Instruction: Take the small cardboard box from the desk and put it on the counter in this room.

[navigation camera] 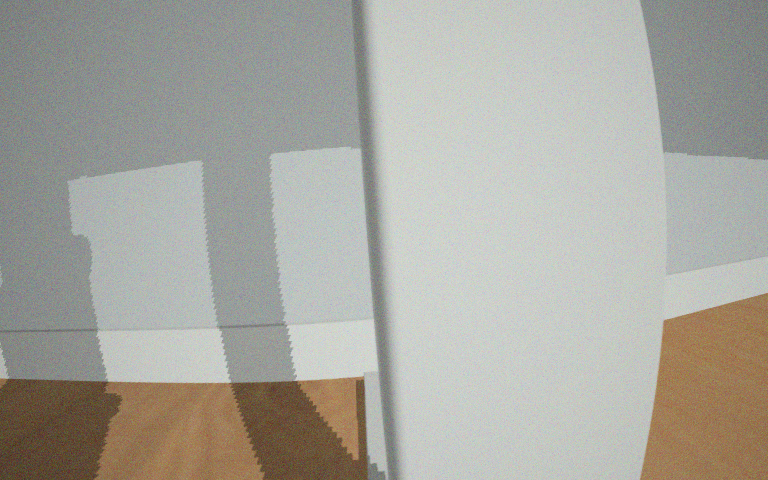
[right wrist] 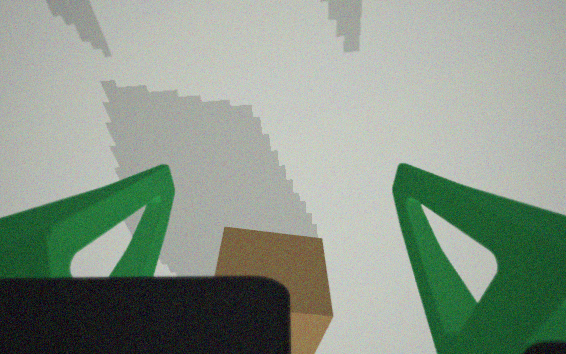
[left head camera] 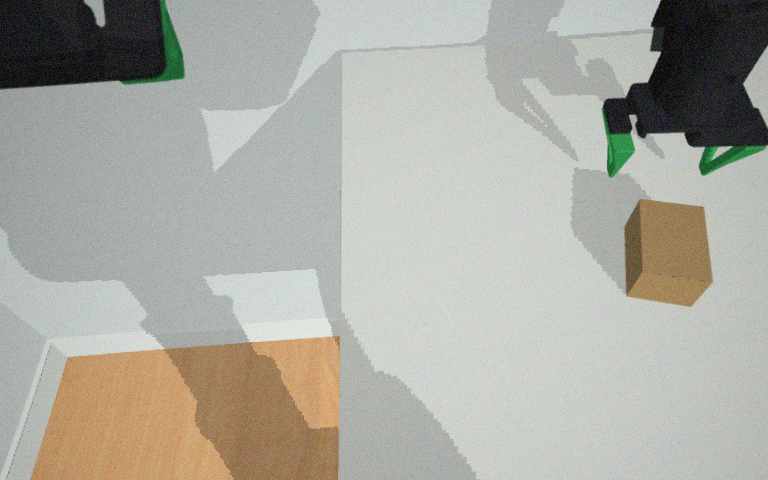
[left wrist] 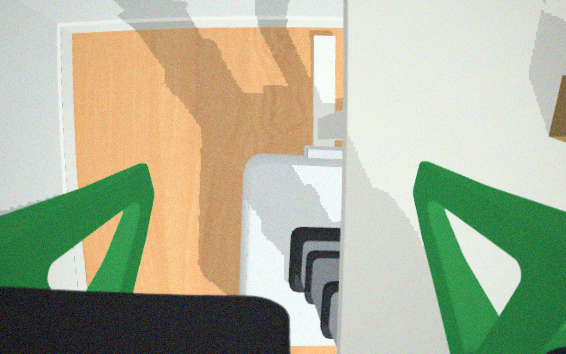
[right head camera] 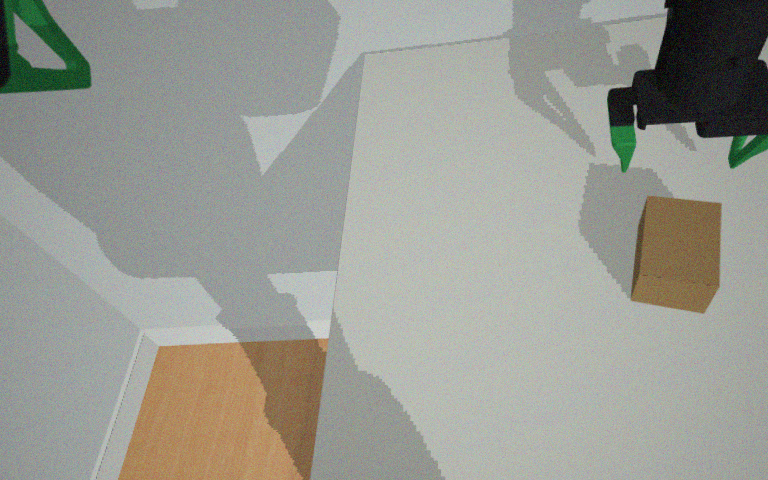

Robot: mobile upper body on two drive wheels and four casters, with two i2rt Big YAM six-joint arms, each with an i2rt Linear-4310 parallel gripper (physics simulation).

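Frame: origin at the left arm's base, x ahead, y left, z up, level; metres.
Where they show: left gripper, fingertip midpoint: (left head camera: pixel 90 73) (left wrist: pixel 283 177) (right head camera: pixel 13 86); right gripper, fingertip midpoint: (right wrist: pixel 283 176) (left head camera: pixel 654 172) (right head camera: pixel 675 166).
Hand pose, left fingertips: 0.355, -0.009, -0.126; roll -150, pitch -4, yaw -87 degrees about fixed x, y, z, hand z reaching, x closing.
Observation:
After its pixels a point has its place, as x, y, z.
The small cardboard box (left head camera: pixel 672 243) @[0.429, -0.442, -0.410] (right head camera: pixel 680 243) @[0.430, -0.444, -0.410] stands on the white desk (left head camera: pixel 453 226) @[0.489, -0.236, -0.460] (right head camera: pixel 453 226) @[0.488, -0.236, -0.460] at the right of both head views. Its top also shows in the right wrist view (right wrist: pixel 280 260) @[0.479, -0.458, -0.439], low between the fingers and partly hidden by a black part of the gripper. My right gripper (left head camera: pixel 656 174) @[0.541, -0.461, -0.433] (right head camera: pixel 677 168) @[0.541, -0.461, -0.433] (right wrist: pixel 283 176) @[0.541, -0.461, -0.433] is open and empty, and appears just above the box in the head views. My left gripper (left wrist: pixel 283 177) @[0.354, -0.009, -0.126] is open and empty; its left finger is over the floor side and its right finger over the desk in its wrist view. The counter cannot be made out.
The desk's left edge (left wrist: pixel 344 100) @[0.425, -0.109, -0.474] runs beside the wooden floor (left wrist: pixel 115 100) @[0.498, 0.538, -1.410]. A white rounded object with dark, grey-filled slots (left wrist: pixel 270 210) @[0.154, -0.052, -1.150] is partly hidden by the desk in the left wrist view. A grey wall (navigation camera: pixel 169 84) @[0.803, 0.079, -0.943] with a white baseboard (navigation camera: pixel 158 353) @[0.787, 0.131, -1.359] stands beyond the desk.

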